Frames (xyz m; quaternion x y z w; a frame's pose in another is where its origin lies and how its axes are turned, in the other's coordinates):
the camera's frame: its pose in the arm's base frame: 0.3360 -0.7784 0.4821 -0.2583 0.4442 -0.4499 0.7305
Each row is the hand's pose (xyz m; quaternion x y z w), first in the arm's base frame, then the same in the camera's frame.
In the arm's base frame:
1: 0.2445 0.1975 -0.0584 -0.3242 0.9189 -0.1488 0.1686
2: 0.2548 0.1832 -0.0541 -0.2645 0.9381 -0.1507 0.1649
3: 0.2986 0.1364 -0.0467 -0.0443 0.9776 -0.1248 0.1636
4: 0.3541 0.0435 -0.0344 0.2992 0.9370 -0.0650 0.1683
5: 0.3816 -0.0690 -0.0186 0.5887 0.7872 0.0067 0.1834
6: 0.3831 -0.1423 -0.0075 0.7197 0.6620 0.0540 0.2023
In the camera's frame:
1: -0.6586 0.8315 -0.3575 -0.5406 0.4889 0.0605 0.6820
2: -0.6456 0.8259 -0.3461 -0.5057 0.5320 0.0889 0.6733
3: -0.5984 0.8173 -0.3030 -0.3745 0.6537 0.2153 0.6213
4: -0.5100 0.7886 -0.2462 -0.1306 0.7611 0.4031 0.4911
5: -0.4113 0.7361 -0.2120 0.1203 0.7567 0.5522 0.3286
6: -0.3507 0.6943 -0.2038 0.2562 0.7035 0.6211 0.2316

